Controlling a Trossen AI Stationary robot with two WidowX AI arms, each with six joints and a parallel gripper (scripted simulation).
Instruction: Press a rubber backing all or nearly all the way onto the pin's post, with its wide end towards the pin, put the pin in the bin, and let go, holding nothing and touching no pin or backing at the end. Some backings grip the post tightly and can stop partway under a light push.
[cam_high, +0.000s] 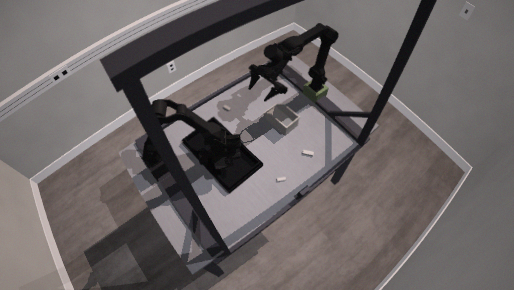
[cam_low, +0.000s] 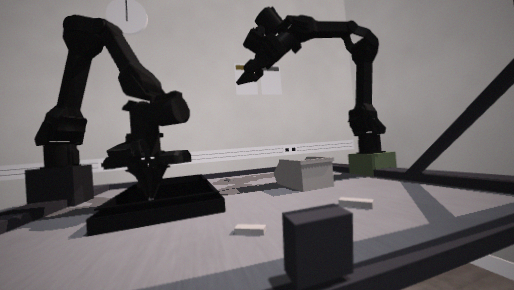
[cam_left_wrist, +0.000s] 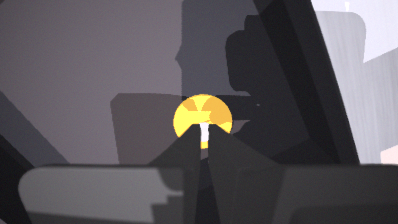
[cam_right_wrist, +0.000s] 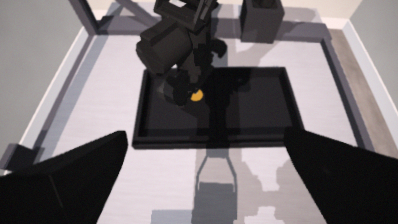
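Now: left hand 4 cm above the pin. From my left hand the other things lie so: light grey bin: 7 cm ahead, 38 cm to the right, 1 cm below; rubber backing: 3 cm below; black tray: 6 cm ahead, 2 cm to the right, 3 cm below.
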